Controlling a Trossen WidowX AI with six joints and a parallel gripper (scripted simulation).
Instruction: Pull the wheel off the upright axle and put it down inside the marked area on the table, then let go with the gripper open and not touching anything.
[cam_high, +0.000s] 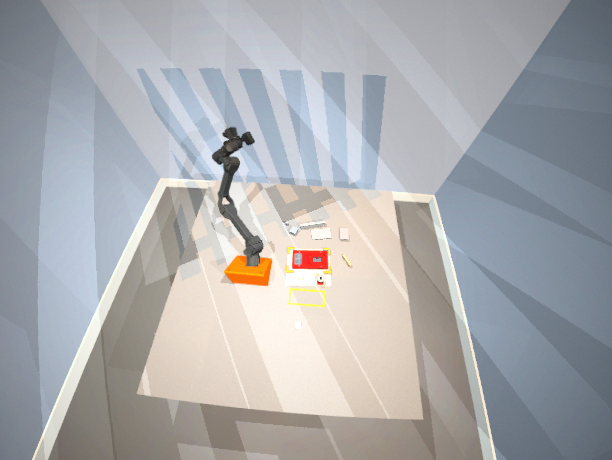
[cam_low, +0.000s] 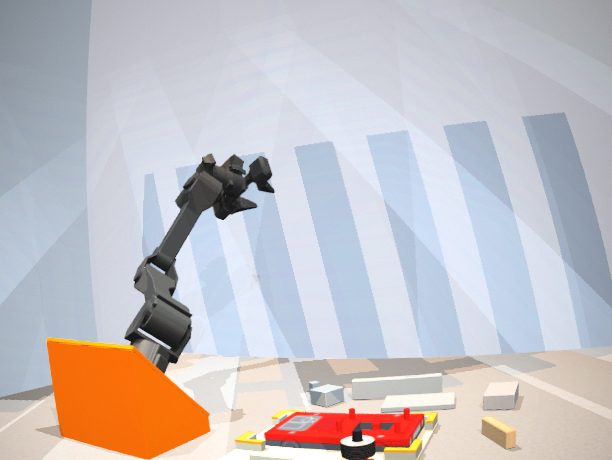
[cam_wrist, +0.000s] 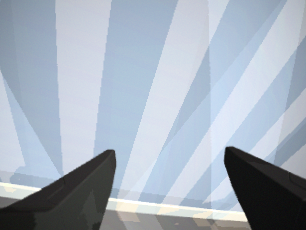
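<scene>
Now: the black wheel 46 cm ahead of my gripper tip, 67 cm to the right of it and 37 cm below it. Also, from my gripper tip: black axle (46 cm ahead, 66 cm to the right, 37 cm below); wooden block (61 cm ahead, 54 cm to the right, 39 cm below).
</scene>
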